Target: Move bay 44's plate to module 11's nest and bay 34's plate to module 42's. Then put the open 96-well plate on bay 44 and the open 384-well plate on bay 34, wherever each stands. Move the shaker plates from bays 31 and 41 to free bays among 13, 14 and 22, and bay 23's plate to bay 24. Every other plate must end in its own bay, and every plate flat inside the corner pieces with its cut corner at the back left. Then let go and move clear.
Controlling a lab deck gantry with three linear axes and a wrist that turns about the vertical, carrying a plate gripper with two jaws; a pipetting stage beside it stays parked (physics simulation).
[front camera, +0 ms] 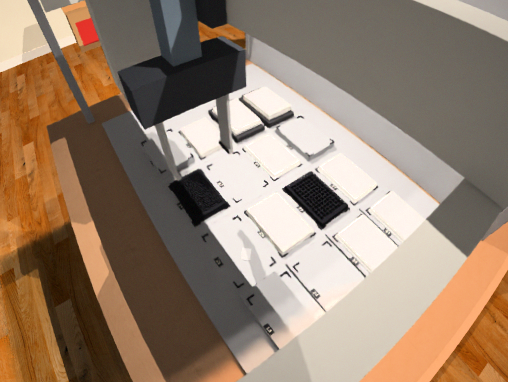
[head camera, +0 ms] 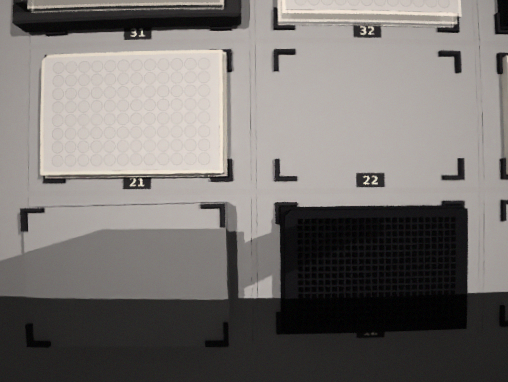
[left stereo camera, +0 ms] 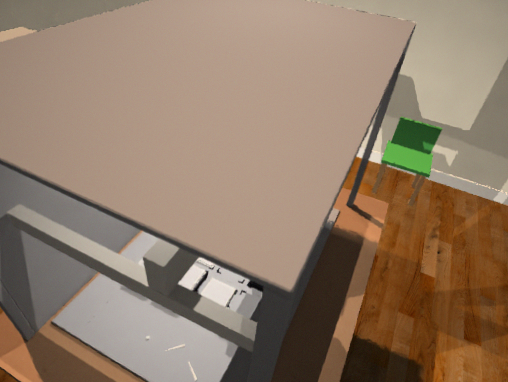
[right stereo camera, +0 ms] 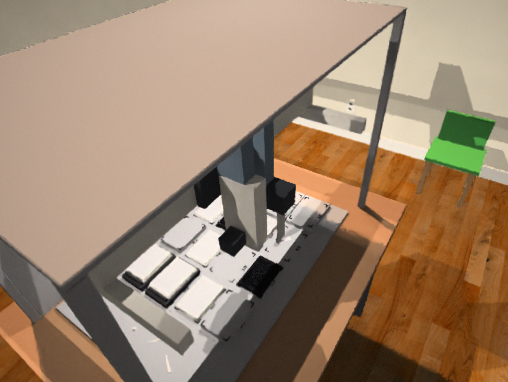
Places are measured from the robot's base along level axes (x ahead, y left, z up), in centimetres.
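Pixels of known places: gripper, fingertip midpoint: (front camera: 201, 160); robot's base, link origin: (front camera: 145, 148) (head camera: 53, 326) (right stereo camera: 227, 342).
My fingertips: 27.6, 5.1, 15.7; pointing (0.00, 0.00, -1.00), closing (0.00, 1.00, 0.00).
Observation:
Ahead of a thing's pixels: the offset from my fingertips to its top centre, as dx, dy, dz. "spot": to the spot under its first point.
My gripper (front camera: 201, 163) is open and empty, its jaws hanging above the deck behind bay 12's black 384-well plate {-4.8, -0.8, -14.3} (front camera: 201, 196) (head camera: 372, 260) (right stereo camera: 260, 276). The black 96-well plate {+11.6, +20.6, -14.3} (front camera: 315, 197) stands on bay 33. White lidded plates stand on bay 44 {spot: +26.3, +30.4, -12.9} (front camera: 394, 214), bay 34 {spot: +26.9, +20.0, -12.9} (front camera: 366, 242) and bay 23 {spot: +12.2, +9.6, -14.3} (front camera: 280, 222). Shaker plates stand on bay 31 {spot: -19.4, +20.6, -12.1} (front camera: 239, 116) (right stereo camera: 173, 278) and bay 41 {spot: -20.6, +31.2, -12.1} (front camera: 267, 101) (right stereo camera: 149, 264). Module 11 {-21.5, -0.9, -13.5} (front camera: 167, 151) (head camera: 125, 265) (right stereo camera: 229, 314) and module 42 {-4.8, +31.7, -13.5} (front camera: 304, 136) (right stereo camera: 184, 232) have bare nests. Bay 22 {spot: -5.0, +9.8, -15.8} (head camera: 367, 115) is free; bays 13, 14 and 24 also hold no plate.
White lidded plates stand on bay 21 {spot: -21.2, +9.4, -14.3} (front camera: 201, 135) (head camera: 134, 114) (right stereo camera: 200, 298), bay 32 {spot: -4.0, +20.1, -14.3} (front camera: 272, 155) (right stereo camera: 205, 247) and bay 43 {spot: +12.1, +30.5, -14.3} (front camera: 347, 177). The stage column (right stereo camera: 243, 212) hides part of the deck in the right stereo view. Frame beams and a deep shadow cross the deck's edges.

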